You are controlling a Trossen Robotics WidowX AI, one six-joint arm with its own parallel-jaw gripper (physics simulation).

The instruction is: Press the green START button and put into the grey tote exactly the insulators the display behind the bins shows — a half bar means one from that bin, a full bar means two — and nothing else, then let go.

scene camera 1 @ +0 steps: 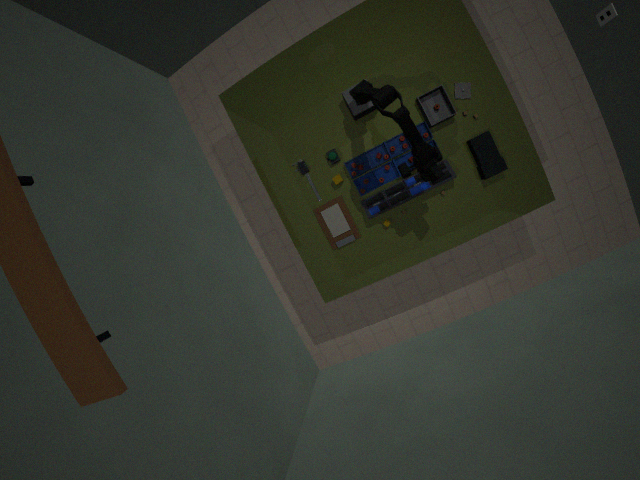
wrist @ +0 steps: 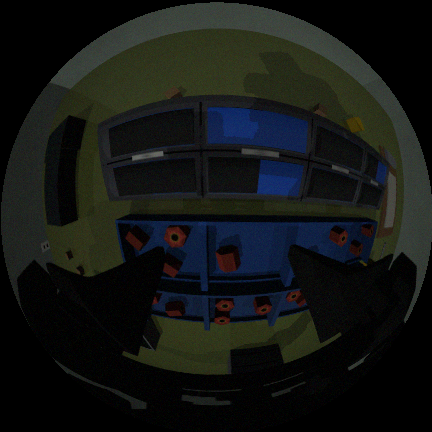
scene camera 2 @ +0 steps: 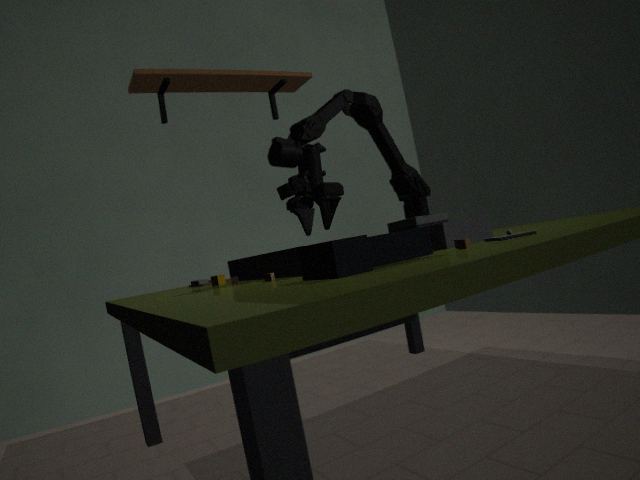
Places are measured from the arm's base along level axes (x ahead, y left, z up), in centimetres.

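Pixels of known places: gripper, between the fingertips: (wrist: 229,253) (scene camera 2: 317,232); arm's base, origin of its link: (scene camera 1: 361,96) (scene camera 2: 418,218).
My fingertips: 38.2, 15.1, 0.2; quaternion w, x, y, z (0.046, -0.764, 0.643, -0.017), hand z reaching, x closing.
Ahead of a thing's pixels: the offset from my fingertips to its top centre, as dx, dy, dz. "spot": to the spot under its first point.
My gripper (scene camera 2: 317,230) (wrist: 229,253) is open, pointing down above the blue bins (scene camera 1: 373,170) (wrist: 260,237). One red insulator {-3.9, -1.1, -5.7} (wrist: 228,258) lies in a bin between the fingertips in the wrist view, below them. Other insulators {-2.0, +5.1, -5.6} (wrist: 175,236) {+1.2, -17.6, -5.6} (wrist: 338,235) lie in neighbouring bins. The display (scene camera 1: 419,188) (wrist: 201,150) has one full blue bar {spot: +10.8, -4.1, -2.3} (wrist: 295,127) in its upper row, a half bar {+6.1, -2.0, -3.9} (wrist: 280,180) below it, and a half bar {+14.2, -22.6, -2.2} (wrist: 381,172) at the upper far right. The grey tote {-24.4, +16.9, -3.2} (scene camera 1: 443,98) holds one red insulator {-24.2, +17.4, -5.6} (scene camera 1: 436,107). The green START button {-17.2, -36.9, -4.5} (scene camera 1: 331,156) stands left of the bins.
A dark box {+4.2, +33.4, -3.0} (scene camera 1: 486,155) (wrist: 62,175) stands beside the display. Yellow blocks {-5.4, -38.0, -4.7} (scene camera 1: 337,179) {+22.5, -20.9, -5.9} (scene camera 1: 386,223), a clipboard {+15.5, -45.2, -6.8} (scene camera 1: 336,221), a long thin tool {spot: -7.3, -51.4, -8.2} (scene camera 1: 312,184) and a grey square plate {-28.3, +32.0, -7.0} (scene camera 1: 462,90) lie on the green table. Small brown blocks {-17.6, +29.8, -6.9} (scene camera 1: 464,113) lie near the tote.
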